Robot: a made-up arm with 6 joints. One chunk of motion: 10 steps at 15 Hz.
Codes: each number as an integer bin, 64 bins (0 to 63) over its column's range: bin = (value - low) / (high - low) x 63, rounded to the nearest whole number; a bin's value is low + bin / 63 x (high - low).
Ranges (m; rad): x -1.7..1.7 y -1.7..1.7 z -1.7..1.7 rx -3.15..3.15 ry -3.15..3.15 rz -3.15..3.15
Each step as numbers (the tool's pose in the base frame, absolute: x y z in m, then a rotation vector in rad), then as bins.
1 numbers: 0.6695 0.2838 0.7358 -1.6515 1.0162 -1.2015
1 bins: 44 37 45 15 42 19
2 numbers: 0.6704 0.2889 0.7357 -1.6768 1.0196 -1.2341
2 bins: 44 37 45 15 42 19
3 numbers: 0.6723 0.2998 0.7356 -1.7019 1.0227 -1.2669
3 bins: 44 37 45 14 42 19
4 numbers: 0.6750 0.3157 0.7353 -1.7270 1.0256 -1.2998
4 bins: 44 37 45 14 42 19
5 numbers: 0.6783 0.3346 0.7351 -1.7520 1.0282 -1.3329
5 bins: 44 38 45 14 42 18
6 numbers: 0.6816 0.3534 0.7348 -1.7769 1.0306 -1.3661
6 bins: 44 38 45 14 42 18
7 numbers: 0.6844 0.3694 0.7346 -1.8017 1.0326 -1.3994
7 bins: 44 38 45 13 42 18
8 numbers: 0.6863 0.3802 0.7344 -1.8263 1.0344 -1.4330
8 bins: 44 39 45 13 42 17
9 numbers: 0.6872 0.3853 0.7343 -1.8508 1.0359 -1.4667
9 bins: 44 39 45 13 42 17
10 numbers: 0.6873 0.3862 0.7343 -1.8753 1.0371 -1.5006
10 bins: 44 39 45 13 42 16
